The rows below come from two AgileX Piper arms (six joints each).
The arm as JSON. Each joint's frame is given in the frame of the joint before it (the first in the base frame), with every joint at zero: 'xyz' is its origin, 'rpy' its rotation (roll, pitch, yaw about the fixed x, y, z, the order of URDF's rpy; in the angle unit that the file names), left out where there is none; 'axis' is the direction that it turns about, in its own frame. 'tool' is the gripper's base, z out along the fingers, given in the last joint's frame.
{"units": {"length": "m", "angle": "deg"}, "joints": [
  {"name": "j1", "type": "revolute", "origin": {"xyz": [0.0, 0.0, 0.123]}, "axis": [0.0, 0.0, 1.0]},
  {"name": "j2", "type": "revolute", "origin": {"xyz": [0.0, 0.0, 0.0], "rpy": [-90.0, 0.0, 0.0]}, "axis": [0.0, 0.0, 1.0]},
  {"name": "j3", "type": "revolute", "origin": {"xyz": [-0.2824, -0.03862, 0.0]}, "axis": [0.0, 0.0, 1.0]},
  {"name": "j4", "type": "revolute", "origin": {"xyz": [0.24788, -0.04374, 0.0], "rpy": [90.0, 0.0, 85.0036]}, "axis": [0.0, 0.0, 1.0]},
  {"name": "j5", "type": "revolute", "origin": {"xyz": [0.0, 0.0, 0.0], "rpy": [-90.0, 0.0, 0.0]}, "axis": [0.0, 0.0, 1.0]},
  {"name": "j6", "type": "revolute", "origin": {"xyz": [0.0, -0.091, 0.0], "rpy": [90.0, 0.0, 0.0]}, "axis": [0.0, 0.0, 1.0]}
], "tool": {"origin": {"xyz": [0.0, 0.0, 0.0]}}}
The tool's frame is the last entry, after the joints.
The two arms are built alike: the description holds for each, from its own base.
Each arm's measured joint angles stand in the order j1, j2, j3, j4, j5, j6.
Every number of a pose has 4 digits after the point. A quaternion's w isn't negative.
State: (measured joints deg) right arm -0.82 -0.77 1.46 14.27 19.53 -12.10; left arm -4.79 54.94 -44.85 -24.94 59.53 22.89
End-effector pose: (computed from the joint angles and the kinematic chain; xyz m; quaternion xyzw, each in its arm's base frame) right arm 0.0533 0.0067 0.1756 -0.0100 0.7912 0.0356 0.6104; left arm 0.1574 -0.0464 0.3010 0.1638 0.9407 -0.1693 0.2441
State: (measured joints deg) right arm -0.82 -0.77 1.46 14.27 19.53 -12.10; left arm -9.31 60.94 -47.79 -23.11 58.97 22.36
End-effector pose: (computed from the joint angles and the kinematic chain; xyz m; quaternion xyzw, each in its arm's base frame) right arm 0.0533 0.0067 0.1756 -0.0100 0.7912 0.0356 0.6104; left arm 0.1768 -0.0600 0.2972 0.1974 0.9422 -0.1654 0.2145
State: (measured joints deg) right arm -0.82 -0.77 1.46 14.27 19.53 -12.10; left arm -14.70 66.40 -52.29 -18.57 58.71 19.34
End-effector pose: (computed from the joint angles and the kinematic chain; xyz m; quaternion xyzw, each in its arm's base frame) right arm 0.0533 0.0067 0.1756 -0.0100 0.7912 0.0356 0.6104; left arm 0.1953 -0.0768 0.2990 0.2302 0.9424 -0.1436 0.1958
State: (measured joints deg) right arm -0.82 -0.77 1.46 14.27 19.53 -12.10; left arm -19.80 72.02 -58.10 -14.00 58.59 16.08
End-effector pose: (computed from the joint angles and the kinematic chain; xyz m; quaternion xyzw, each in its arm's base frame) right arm 0.0533 0.0067 0.1756 -0.0100 0.7912 0.0356 0.6104; left arm 0.2155 -0.0976 0.3046 0.2599 0.9391 -0.1206 0.1897
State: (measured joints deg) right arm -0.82 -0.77 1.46 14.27 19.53 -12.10; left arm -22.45 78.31 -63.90 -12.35 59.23 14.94
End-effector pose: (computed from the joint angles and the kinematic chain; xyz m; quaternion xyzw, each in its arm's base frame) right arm 0.0533 0.0067 0.1756 -0.0100 0.7912 0.0356 0.6104; left arm 0.2385 -0.1167 0.3051 0.2782 0.9373 -0.1129 0.1772
